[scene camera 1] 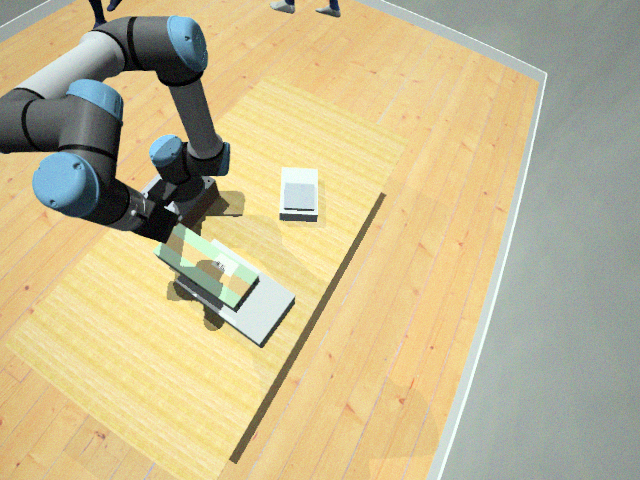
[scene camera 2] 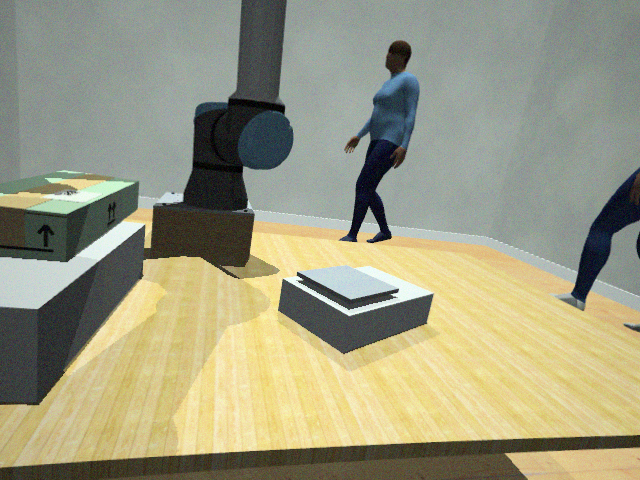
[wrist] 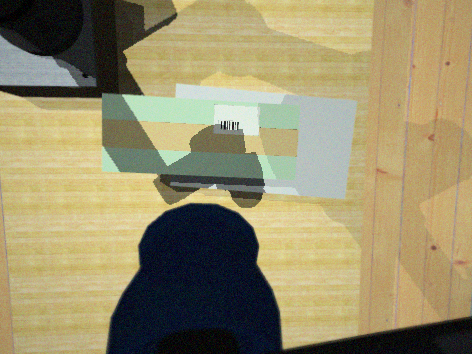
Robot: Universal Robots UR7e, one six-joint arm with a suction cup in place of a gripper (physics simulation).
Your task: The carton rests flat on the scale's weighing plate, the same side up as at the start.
Scene:
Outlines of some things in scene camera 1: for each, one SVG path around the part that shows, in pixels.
A scale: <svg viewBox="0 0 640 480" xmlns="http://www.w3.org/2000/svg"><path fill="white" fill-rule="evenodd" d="M282 167L279 220L317 222L318 169Z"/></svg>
A grey block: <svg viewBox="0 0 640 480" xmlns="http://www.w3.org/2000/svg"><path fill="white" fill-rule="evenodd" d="M214 238L211 242L212 245L259 275L258 284L235 313L184 276L180 275L175 281L190 296L251 342L262 348L295 303L296 295Z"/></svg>

